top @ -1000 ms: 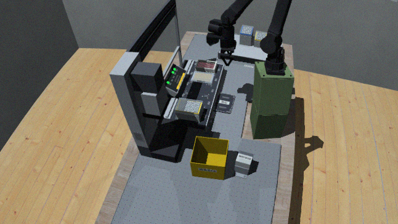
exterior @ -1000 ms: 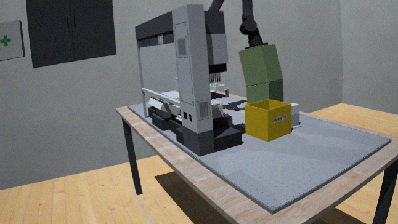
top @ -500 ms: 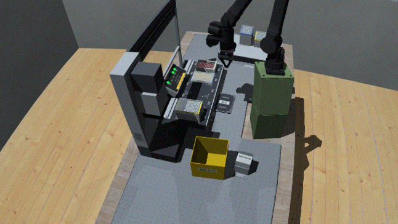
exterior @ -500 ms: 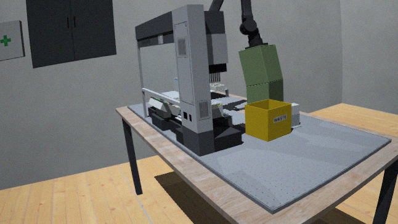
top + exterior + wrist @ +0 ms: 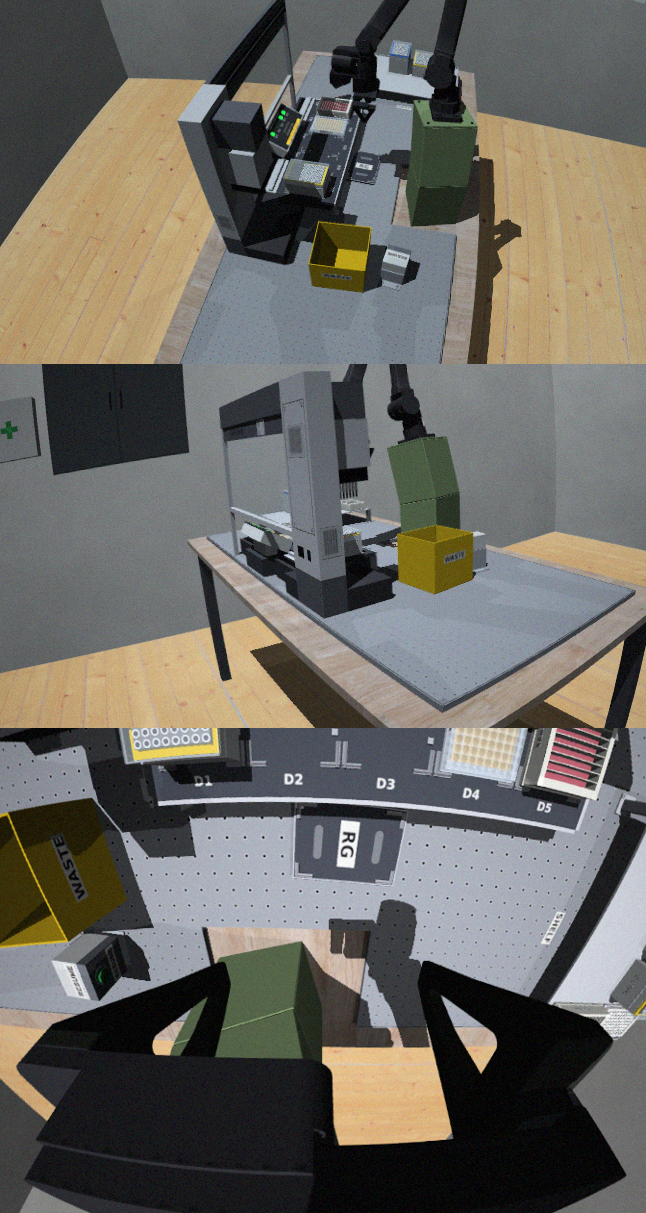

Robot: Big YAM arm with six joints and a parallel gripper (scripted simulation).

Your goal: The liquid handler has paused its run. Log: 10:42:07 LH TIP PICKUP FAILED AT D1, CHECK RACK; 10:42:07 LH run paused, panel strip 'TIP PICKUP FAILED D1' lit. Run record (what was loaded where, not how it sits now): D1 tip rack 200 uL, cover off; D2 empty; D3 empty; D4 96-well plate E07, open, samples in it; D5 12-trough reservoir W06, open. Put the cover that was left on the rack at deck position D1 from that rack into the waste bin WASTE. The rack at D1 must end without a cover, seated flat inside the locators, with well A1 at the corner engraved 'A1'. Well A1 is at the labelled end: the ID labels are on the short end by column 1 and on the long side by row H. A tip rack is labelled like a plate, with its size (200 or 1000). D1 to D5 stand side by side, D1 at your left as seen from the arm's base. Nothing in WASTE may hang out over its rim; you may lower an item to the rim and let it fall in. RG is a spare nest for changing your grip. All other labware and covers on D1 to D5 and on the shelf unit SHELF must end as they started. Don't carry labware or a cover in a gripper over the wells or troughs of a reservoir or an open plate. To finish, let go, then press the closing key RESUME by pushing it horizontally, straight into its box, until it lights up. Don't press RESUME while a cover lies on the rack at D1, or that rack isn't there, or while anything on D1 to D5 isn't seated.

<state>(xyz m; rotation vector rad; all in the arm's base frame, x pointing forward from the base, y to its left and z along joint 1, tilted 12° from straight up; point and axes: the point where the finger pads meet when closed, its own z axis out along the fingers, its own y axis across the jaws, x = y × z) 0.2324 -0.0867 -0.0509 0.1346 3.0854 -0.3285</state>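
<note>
The clear cover is 180 mm below my hand, 180 mm ahead of it and 110 mm to the left of it. From my hand the other things lie so: yellow tip rack: 200 mm below, 190 mm ahead, 120 mm to the left; grey resume box: 380 mm to the left, 230 mm below, 120 mm behind; head: 310 mm to the left, 280 mm ahead, 90 mm above.
</note>
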